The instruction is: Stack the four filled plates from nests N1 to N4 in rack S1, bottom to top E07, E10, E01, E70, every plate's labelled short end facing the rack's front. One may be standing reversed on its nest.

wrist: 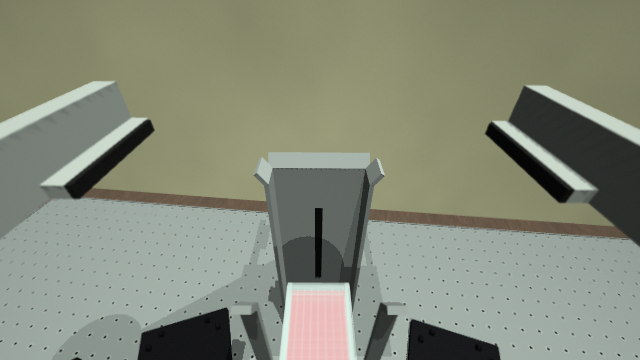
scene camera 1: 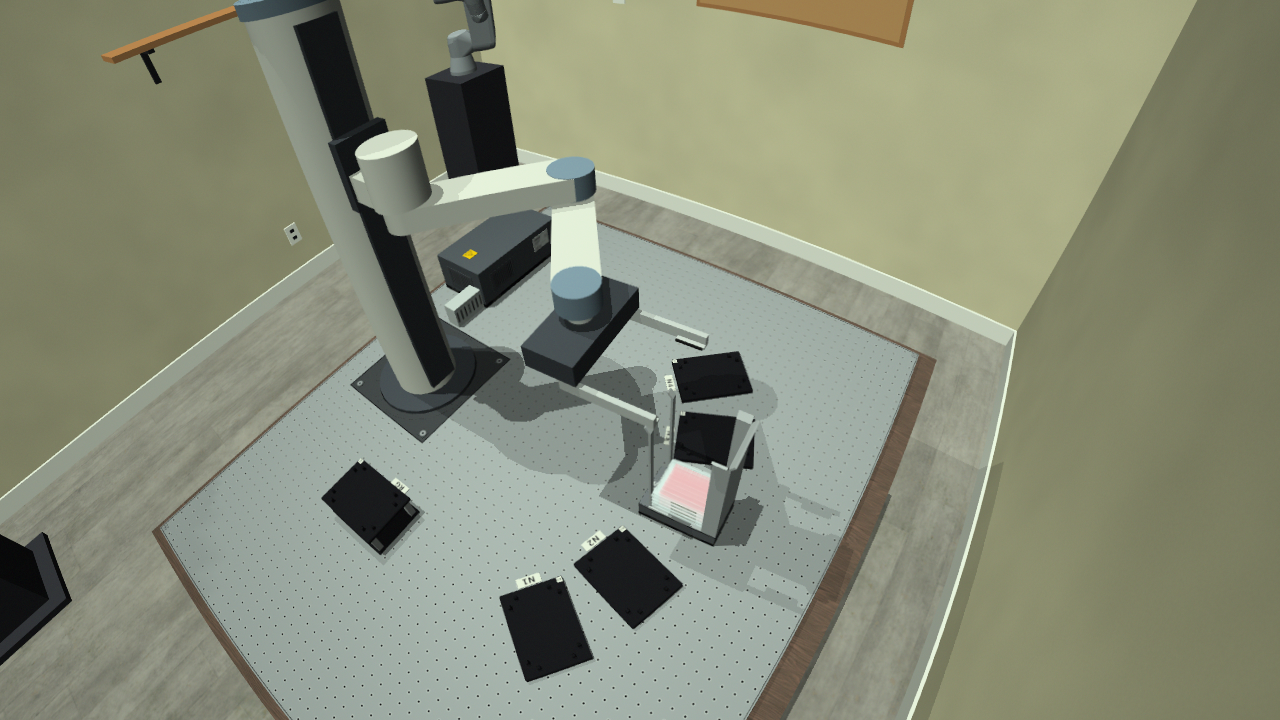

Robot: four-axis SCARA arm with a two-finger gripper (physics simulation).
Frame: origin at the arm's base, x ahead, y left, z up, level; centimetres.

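Where they show: gripper, fingertip midpoint: (wrist: pixel 320 107) (scene camera 1: pixel 682 379); arm's base, origin of the base link: (scene camera 1: pixel 429 375).
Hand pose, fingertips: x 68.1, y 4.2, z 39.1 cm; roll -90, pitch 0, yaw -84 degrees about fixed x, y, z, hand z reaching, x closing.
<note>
Things, the pixels of their top centre, and the offset from my fingertips. "spot": a spot on its surface instead.
- Rack S1, middle of its top: (wrist: pixel 319 212) (scene camera 1: pixel 698 423) dx +2.9, dy +0.3, dz -8.7 cm
- pink filling, middle of its top: (wrist: pixel 318 330) (scene camera 1: pixel 693 488) dx +3.6, dy +0.3, dz -28.3 cm
- Nest N1, middle of its top: (scene camera 1: pixel 542 625) dx -5.2, dy -33.9, dz -35.7 cm
- nest N2, middle of its top: (scene camera 1: pixel 627 572) dx +1.0, dy -17.3, dz -35.7 cm
- black block with a white tag, middle of its top: (scene camera 1: pixel 362 495) dx -48.8, dy -37.4, dz -30.9 cm
- dark base plate, surface spot: (scene camera 1: pixel 420 428) spot: dx -56.7, dy -16.6, dz -38.0 cm
- dark grey box, surface spot: (scene camera 1: pixel 496 255) spot: dx -73.2, dy +29.2, dz -26.4 cm
Rack S1 (scene camera 1: pixel 726 490) (wrist: pixel 300 200) stands upright on the perforated table, with a tall back panel and two thin front posts. A stack of clear plates with pink filling (scene camera 1: pixel 686 488) (wrist: pixel 318 325) lies flat at its bottom; several layered edges show, but their labels cannot be read. Nest N1 (scene camera 1: pixel 546 628) and nest N2 (scene camera 1: pixel 628 577) are black and bare. Two more black nests, the farther one (scene camera 1: pixel 713 376) and the nearer one (scene camera 1: pixel 695 436), lie beyond the rack; no plate shows on them. My gripper (scene camera 1: pixel 681 380) (wrist: pixel 320 107) is open and empty, above the stack and back from the rack.
A black block with a white tag (scene camera 1: pixel 368 503) lies left of the rack. The arm's column (scene camera 1: pixel 349 232) stands on a dark base plate (scene camera 1: pixel 420 428). A dark grey box (scene camera 1: pixel 496 255) is behind the arm. Parts of black nests (wrist: pixel 187 337) (wrist: pixel 452 342) flank the rack's front posts.
</note>
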